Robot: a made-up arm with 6 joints.
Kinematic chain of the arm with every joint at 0, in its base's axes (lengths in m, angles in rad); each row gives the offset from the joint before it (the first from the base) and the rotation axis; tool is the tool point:
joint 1: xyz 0 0 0.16 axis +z
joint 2: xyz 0 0.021 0 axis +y
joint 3: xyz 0 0 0.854 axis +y
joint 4: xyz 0 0 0.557 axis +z
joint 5: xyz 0 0 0 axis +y
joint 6: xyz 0 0 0.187 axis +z
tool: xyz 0 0 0
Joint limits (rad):
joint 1: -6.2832..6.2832
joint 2: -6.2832..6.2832
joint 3: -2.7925..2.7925
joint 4: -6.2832..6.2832
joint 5: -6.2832..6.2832
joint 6: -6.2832..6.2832
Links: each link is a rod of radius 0.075 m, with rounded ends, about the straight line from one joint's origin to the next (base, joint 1, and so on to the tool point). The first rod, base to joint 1, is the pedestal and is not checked.
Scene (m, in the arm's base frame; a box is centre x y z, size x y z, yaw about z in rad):
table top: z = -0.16
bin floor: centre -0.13 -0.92 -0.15 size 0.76 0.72 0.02 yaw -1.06
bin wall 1: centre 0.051 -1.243 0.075 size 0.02 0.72 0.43 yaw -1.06
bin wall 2: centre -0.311 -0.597 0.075 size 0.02 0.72 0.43 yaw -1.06
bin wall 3: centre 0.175 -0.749 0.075 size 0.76 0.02 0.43 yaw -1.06
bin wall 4: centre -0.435 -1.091 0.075 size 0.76 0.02 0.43 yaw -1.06
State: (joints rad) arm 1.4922 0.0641 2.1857 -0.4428 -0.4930 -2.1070
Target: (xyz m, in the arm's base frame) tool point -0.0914 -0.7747 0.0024
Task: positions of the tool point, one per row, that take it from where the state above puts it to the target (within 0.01 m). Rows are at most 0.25 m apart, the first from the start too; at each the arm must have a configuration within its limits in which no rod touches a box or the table.
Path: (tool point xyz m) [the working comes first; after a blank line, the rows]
Joints at the target: 4.4542 0.8934 2.2231 -0.7796 -0.7379 -2.1070
Straight joint move there: touches bin wall 2.

1: -0.2086 0.6502 0.6094
2: -0.3996 0.5698 0.5972
3: -0.5607 0.4332 0.5843
4: -0.6753 0.2514 0.5710
5: -0.7309 0.0402 0.5573
6: -0.7205 -0.1813 0.5432
7: -0.6428 -0.3926 0.5285
8: -0.5035 -0.5731 0.5136
9: -0.3141 -0.7050 0.4982
10: -0.0914 -0.7747 0.4825
11: -0.1009 -0.8103 0.2389
12: -0.0914 -0.7747 0.0024

